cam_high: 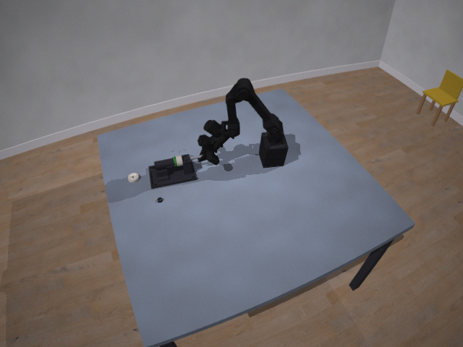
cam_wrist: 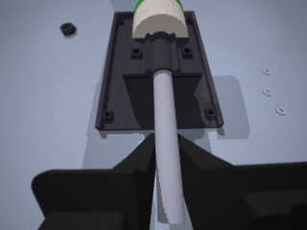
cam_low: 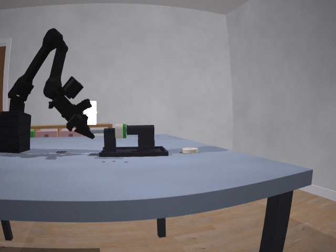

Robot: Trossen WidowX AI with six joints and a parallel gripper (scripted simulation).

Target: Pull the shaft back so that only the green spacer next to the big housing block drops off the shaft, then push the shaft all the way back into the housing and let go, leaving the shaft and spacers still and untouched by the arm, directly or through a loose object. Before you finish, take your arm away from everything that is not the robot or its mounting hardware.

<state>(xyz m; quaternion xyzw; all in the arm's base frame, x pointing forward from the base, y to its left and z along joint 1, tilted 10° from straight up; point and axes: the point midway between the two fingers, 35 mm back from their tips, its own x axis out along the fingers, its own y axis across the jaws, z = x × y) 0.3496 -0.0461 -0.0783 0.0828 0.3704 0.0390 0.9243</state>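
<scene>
The grey shaft lies 70 mm ahead of my hand. The rest, counted from my hand: green spacer: 140 mm ahead; then white spacer: 120 mm ahead; then black ring: 250 mm ahead, 160 mm to the left, 80 mm below.
</scene>
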